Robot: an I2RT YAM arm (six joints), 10 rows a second.
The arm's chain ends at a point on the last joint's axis. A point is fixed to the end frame.
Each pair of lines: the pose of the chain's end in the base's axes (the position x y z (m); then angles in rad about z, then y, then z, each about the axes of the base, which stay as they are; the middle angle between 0 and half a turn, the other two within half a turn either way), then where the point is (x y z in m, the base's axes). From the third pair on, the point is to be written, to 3 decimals.
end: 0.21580, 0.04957, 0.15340, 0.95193, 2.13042, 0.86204
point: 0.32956 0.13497 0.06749
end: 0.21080, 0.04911, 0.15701, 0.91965, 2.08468, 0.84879
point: 0.32847 0.13623 0.07841
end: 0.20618, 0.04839, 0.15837, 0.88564, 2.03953, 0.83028
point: 0.328 0.136 0.087
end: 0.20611, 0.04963, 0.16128, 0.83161, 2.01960, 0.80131
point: 0.332 0.136 0.095
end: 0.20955, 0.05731, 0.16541, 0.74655, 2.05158, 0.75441
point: 0.338 0.137 0.096
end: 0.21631, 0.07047, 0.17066, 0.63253, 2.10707, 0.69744
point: 0.347 0.142 0.096
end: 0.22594, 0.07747, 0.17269, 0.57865, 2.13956, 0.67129
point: 0.356 0.145 0.095
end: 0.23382, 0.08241, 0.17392, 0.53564, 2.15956, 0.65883
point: 0.364 0.148 0.094
